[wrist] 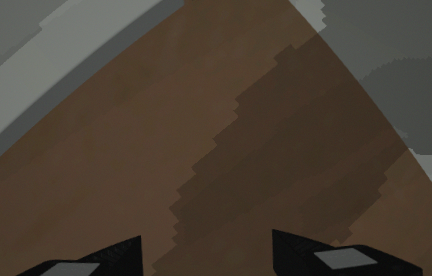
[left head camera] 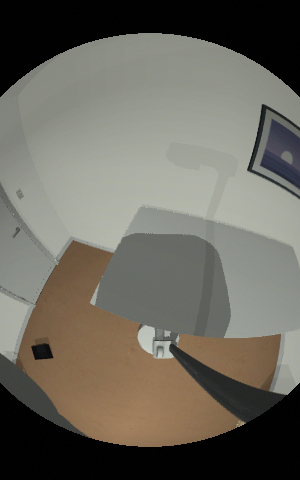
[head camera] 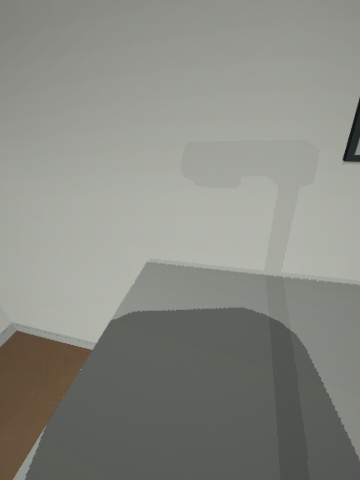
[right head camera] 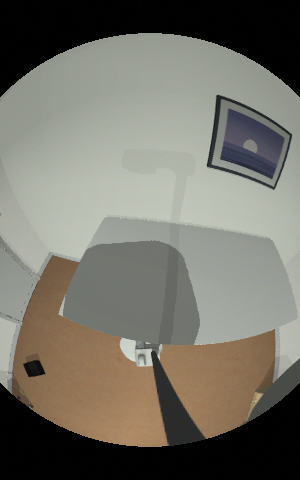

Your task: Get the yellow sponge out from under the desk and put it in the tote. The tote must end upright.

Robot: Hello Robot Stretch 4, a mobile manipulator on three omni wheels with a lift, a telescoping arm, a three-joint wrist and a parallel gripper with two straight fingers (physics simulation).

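In the pictures: framed picture, desk, the gripper.
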